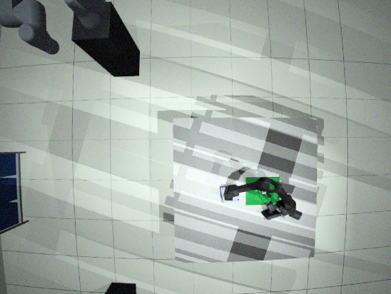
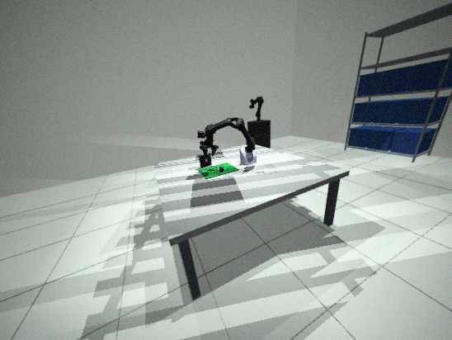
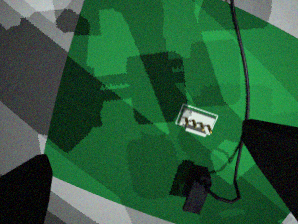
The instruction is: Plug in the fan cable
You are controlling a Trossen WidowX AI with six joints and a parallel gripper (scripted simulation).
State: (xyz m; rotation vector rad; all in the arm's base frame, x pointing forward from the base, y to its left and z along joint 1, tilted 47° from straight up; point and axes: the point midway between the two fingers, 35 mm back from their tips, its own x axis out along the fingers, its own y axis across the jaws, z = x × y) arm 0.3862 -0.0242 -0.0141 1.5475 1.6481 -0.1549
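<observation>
My gripper tip is now 11 cm above the dark plug, 8 cm to the right of it and 7 cm past it. Also, from my gripper tip: fan header (13 cm below, 4 cm behind, 2 cm to the left); green board (14 cm below, 6 cm behind, 3 cm to the left); black fan (14 cm to the right, 7 cm below, 1 cm behind).
</observation>
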